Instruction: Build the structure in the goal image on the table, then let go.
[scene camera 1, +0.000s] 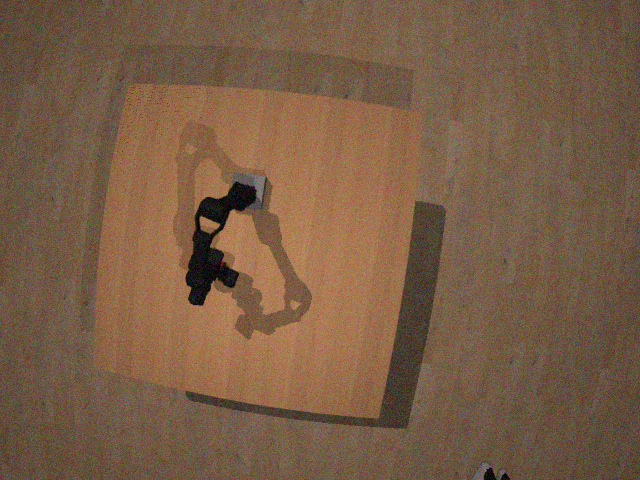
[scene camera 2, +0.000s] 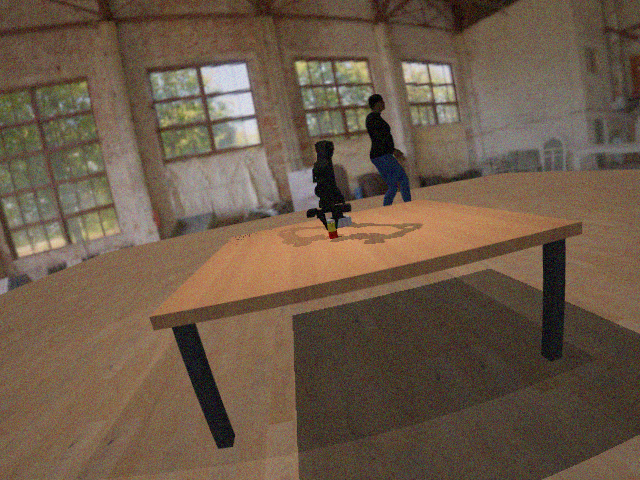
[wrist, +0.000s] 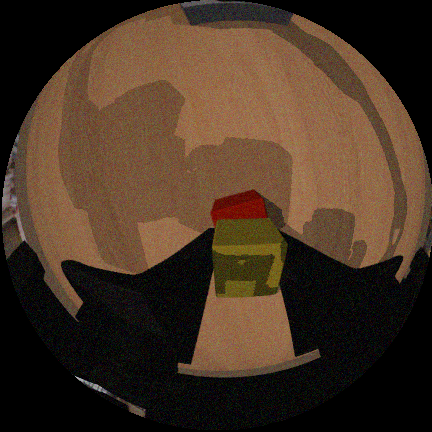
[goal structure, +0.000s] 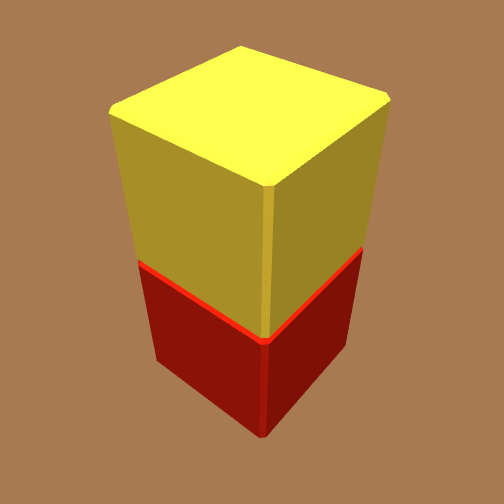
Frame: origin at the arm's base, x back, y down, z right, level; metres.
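Seen in the pictures: gripper, fingertip midpoint: (scene camera 2: 332, 229) (wrist: 243, 235); arm's base, origin of the base link: (scene camera 1: 246, 195).
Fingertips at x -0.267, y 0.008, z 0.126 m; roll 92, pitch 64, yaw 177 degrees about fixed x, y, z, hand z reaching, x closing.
Note:
Offsets run from my fingertips to a thing's top centre. Level surfaces: height alone.
The yellow cube @[dx -0.006, dy -0.029, dz +0.002 m] (wrist: 247, 257) (scene camera 2: 331, 226) is held between the fingers of my gripper (wrist: 243, 235) (scene camera 2: 331, 223), which is shut on it and points down. The red cube @[dx +0.002, dy +0.003, dz -0.001 m] (wrist: 240, 211) (scene camera 2: 333, 235) sits on the table, below the yellow cube in the scene camera 2 view. In the wrist view the red cube shows past the yellow cube's upper edge, turned a little against it and partly hidden by it. I cannot tell whether the two cubes touch. In the scene camera 1 view the arm covers the yellow cube, and a small bit of the red cube (scene camera 1: 222, 264) shows.
The arm's grey base block (scene camera 1: 260, 186) (scene camera 2: 344, 221) (wrist: 237, 14) stands on the wooden table @[dy +0.035 m] (scene camera 1: 336, 258) (scene camera 2: 289, 263). The arm's shadows fall across the table around the cubes. A person (scene camera 2: 381, 134) stands behind the table in the scene camera 2 view.

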